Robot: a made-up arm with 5 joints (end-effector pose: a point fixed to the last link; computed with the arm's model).
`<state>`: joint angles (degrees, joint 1 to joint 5).
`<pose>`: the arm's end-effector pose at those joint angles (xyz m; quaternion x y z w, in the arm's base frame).
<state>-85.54 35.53 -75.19 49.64 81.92</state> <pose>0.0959 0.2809 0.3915 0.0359 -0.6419 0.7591 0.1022</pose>
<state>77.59 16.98 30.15 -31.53 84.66</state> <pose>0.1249 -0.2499 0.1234 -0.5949 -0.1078 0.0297 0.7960</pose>
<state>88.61 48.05 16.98 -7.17 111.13</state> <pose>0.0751 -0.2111 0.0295 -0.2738 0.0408 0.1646 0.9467</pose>
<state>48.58 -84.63 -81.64 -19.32 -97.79</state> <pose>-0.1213 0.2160 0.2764 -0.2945 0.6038 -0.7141 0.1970</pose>
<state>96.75 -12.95 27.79 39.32 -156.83</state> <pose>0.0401 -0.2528 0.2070 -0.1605 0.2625 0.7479 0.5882</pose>
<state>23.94 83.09 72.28 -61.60 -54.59</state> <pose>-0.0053 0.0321 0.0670 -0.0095 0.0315 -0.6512 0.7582</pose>
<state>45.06 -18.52 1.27 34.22 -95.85</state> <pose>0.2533 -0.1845 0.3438 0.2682 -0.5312 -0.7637 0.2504</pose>
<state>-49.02 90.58 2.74 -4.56 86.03</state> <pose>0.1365 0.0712 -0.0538 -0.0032 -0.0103 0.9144 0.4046</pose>
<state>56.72 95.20 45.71 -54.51 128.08</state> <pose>0.0416 0.0427 0.0094 -0.0314 0.0006 0.5630 0.8258</pose>
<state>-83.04 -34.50 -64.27 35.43 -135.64</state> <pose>0.0720 -0.0164 0.5278 0.9100 0.3445 -0.1072 0.2041</pose>
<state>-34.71 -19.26 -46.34 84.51 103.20</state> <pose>0.1901 0.0793 0.4625 -0.3153 -0.4884 0.7521 0.3106</pose>
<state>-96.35 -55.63 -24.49 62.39 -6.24</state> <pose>0.0684 0.0503 0.4875 0.6424 -0.4895 0.4071 0.4266</pose>
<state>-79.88 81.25 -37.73 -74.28 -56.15</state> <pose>0.1258 0.2899 0.0997 0.8138 -0.3057 0.0898 0.4860</pose>
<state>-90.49 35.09 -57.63 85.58 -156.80</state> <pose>0.0715 0.2893 0.3070 0.1909 0.1338 -0.5515 0.8009</pose>
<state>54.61 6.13 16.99 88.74 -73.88</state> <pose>0.2004 -0.1842 0.1688 -0.0363 0.1861 -0.8944 0.4050</pose>
